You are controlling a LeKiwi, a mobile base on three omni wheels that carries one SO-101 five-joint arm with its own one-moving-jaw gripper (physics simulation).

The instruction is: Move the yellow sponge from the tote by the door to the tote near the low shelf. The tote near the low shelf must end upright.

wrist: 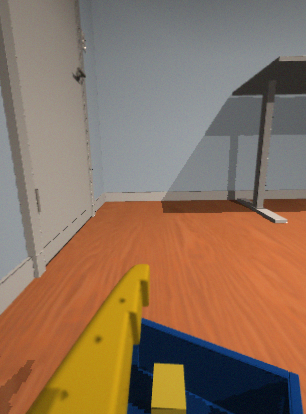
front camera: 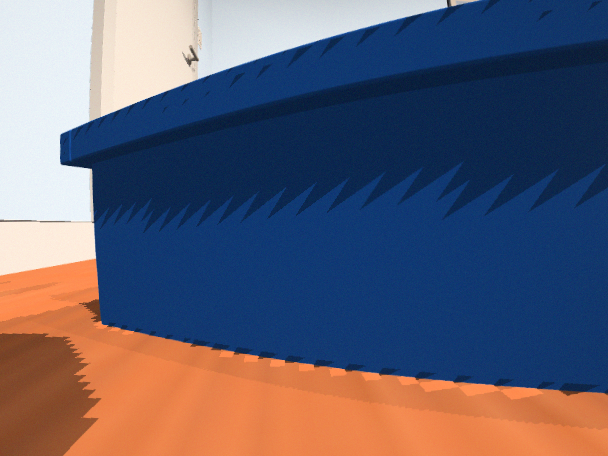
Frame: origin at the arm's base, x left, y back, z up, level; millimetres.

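Seen in the pictures: hand, tool point: [wrist: 149, 279].
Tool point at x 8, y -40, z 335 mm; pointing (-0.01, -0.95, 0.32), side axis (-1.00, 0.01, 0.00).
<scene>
A point is followed by its place in that frame.
The blue tote [front camera: 325, 280] @[y -162, x -8, z -55 mm] [wrist: 215, 361] @[y -310, x -92, z 9 mm] by the door stands upright and fills much of the front view. In the wrist view its open top shows at the bottom right. The yellow sponge [wrist: 169, 386] @[y -254, x -8, z 23 mm] is inside the tote, low in the wrist view; its lower part is cut off by the picture edge. My gripper [wrist: 144, 282] is open: one notched yellow jaw shows, and the moving jaw is out of the picture. The visible jaw reaches over the tote's left side, left of the sponge. The tote near the low shelf does not show in either view.
A pale door [front camera: 150, 55] @[y -1057, x 490, z 593 mm] [wrist: 55, 110] @[y -1108, x 492, z 568 mm] stands at the left, beyond the tote. A grey table [wrist: 264, 150] @[y -1721, x -764, z 371 mm] stands against the back wall at the right of the wrist view. Orange wooden floor [front camera: 225, 410] @[y -136, x 27, z -89 mm] [wrist: 210, 270] @[y -804, x -194, z -90 mm] lies around the tote.
</scene>
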